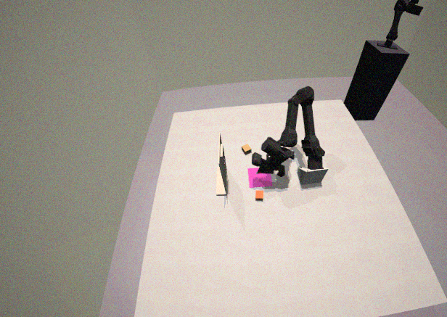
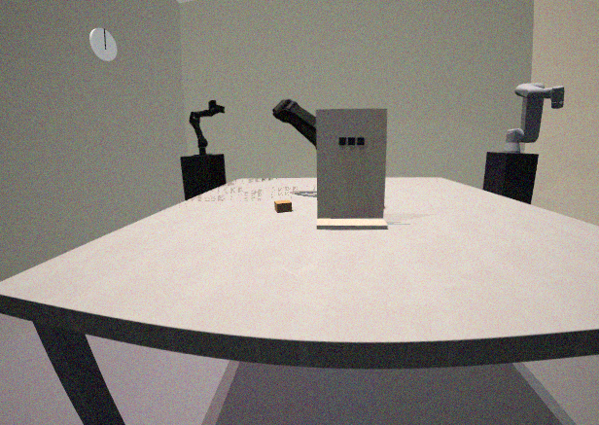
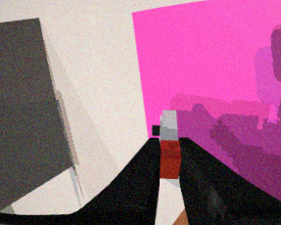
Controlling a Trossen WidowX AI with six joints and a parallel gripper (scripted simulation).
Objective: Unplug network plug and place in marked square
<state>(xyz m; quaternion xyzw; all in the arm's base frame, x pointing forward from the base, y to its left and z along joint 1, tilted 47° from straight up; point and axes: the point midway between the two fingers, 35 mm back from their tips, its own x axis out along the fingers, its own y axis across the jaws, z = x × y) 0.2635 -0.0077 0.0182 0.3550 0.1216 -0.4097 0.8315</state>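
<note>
Right now my gripper tip is 1 cm past the magenta marked square and 5 cm above it. The rest, counted from my gripper tip: network plug right at my gripper tip; then panel 18 cm ahead, 1 cm to the left, 8 cm above.
</note>
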